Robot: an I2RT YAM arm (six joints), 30 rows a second.
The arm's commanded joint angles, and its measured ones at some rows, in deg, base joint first. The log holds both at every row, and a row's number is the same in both.
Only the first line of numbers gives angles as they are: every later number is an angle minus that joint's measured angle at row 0.
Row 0, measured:
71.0, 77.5, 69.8, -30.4, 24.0, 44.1
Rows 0 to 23, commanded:
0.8, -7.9, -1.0, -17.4, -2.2, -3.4
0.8, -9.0, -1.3, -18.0, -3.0, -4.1
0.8, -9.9, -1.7, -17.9, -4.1, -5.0
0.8, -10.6, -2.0, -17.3, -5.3, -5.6
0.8, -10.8, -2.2, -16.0, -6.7, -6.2
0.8, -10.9, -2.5, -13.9, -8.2, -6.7
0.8, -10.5, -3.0, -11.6, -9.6, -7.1
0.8, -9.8, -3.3, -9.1, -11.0, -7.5
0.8, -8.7, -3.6, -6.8, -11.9, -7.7
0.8, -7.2, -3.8, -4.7, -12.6, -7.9
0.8, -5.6, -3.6, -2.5, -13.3, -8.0
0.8, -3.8, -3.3, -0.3, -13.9, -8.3
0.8, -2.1, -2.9, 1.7, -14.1, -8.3
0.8, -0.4, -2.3, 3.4, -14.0, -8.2
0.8, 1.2, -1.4, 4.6, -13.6, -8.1
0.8, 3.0, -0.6, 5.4, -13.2, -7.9
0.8, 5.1, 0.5, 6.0, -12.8, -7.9
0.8, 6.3, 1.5, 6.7, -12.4, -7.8
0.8, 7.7, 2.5, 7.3, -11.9, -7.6
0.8, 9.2, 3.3, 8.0, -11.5, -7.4
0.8, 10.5, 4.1, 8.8, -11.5, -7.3
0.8, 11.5, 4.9, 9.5, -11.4, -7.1
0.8, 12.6, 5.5, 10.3, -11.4, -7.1
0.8, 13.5, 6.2, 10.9, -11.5, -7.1
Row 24, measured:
0.7, 11.2, 1.4, 6.5, -12.8, -7.1
